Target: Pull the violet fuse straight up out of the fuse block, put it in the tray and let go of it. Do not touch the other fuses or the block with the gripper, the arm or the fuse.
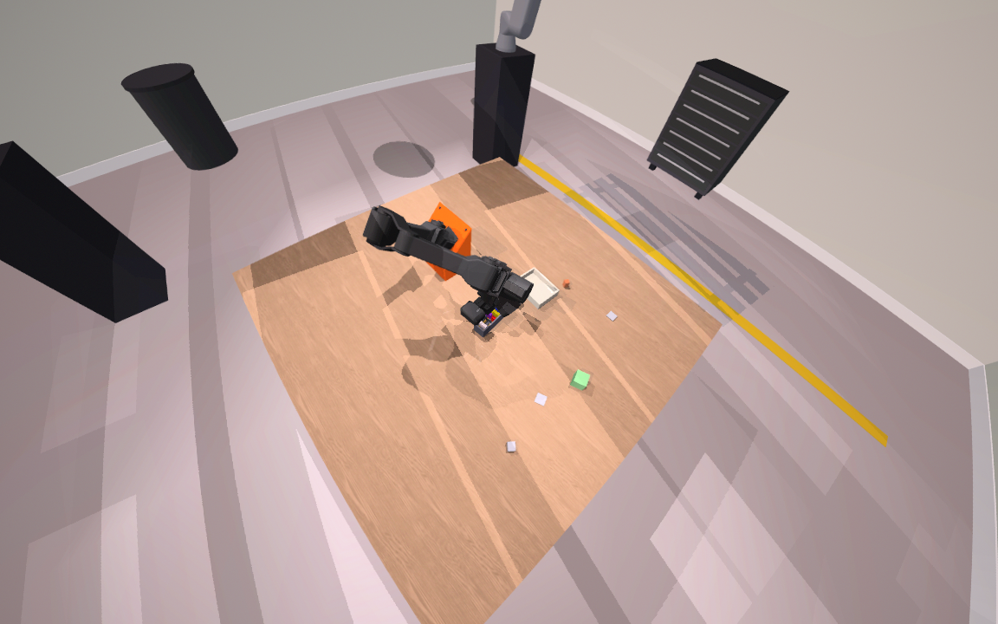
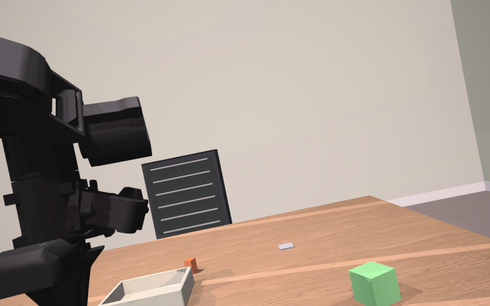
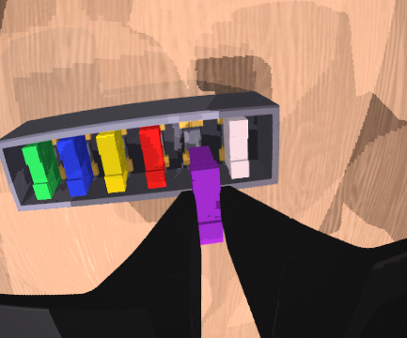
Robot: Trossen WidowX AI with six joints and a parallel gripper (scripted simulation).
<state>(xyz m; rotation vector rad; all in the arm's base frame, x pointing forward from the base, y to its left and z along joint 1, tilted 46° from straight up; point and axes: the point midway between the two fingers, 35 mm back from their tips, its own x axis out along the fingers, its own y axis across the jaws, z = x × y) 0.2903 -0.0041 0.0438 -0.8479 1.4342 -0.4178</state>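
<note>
My gripper tip is 50 mm above the red fuse and 20 mm to the right of it. Round my gripper tip: violet fuse 10 mm below; yellow fuse 50 mm below, 40 mm to the left, 10 mm behind; white fuse 50 mm below, 20 mm to the right, 10 mm ahead.
</note>
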